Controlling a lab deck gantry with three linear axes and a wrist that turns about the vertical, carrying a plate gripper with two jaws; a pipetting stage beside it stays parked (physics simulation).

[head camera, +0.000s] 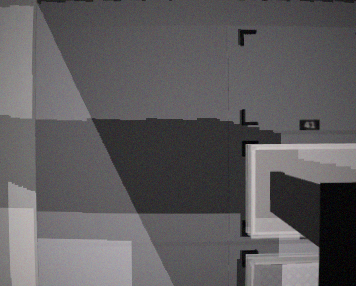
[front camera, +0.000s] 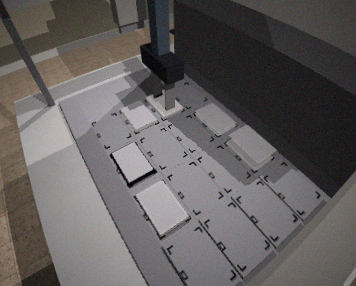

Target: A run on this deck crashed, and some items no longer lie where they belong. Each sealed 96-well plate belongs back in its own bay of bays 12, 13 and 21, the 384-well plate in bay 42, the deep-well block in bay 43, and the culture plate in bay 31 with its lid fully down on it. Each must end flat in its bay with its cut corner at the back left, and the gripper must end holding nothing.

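Pixels of known places: gripper, between the fingertips: (head camera: 319, 190) (front camera: 163, 102); robot's base, origin of its link: (front camera: 92, 123).
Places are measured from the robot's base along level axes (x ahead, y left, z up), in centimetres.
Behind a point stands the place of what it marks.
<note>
My gripper (front camera: 164, 102) @[y 25.7, x 6.4, z 1.7 cm] is low over the pale culture plate (front camera: 178, 107) @[y 28.4, x 11.8, z 1.7 cm] (head camera: 262, 200) @[y 24.9, x 1.1, z 1.7 cm] in bay 31. One dark jaw (head camera: 296, 202) @[y 25.9, x 1.8, z 6.6 cm] crosses that plate in the head view. I cannot tell whether the jaws are open or shut, nor whether the lid is fully down. A sealed plate (front camera: 139, 115) @[y 15.1, x 7.3, z 1.4 cm] (head camera: 263, 274) @[y 18.0, x 1.3, z 1.4 cm] lies in bay 21. A black-edged sealed plate (front camera: 133, 161) @[y 4.6, x 23.3, z 1.4 cm] lies in bay 12, another sealed plate (front camera: 162, 206) @[y 4.4, x 39.6, z 1.4 cm] in bay 13. The 384-well plate (front camera: 215, 117) @[y 36.2, x 23.0, z 1.4 cm] is in bay 42. The taller deep-well block (front camera: 253, 143) @[y 36.4, x 39.6, z 4.2 cm] is in bay 43. Cut corners are too small to tell.
The bay 41 label (head camera: 309, 125) @[y 31.7, x 6.4, z 0.0 cm] shows behind the culture plate. A dark wall (front camera: 250, 95) @[y 50.0, x 25.0, z 6.4 cm] runs along the back of the deck. A grey post (front camera: 32, 62) @[y -9.4, x -20.8, z 18.3 cm] stands at the left edge. Broad shadows cross the deck.
</note>
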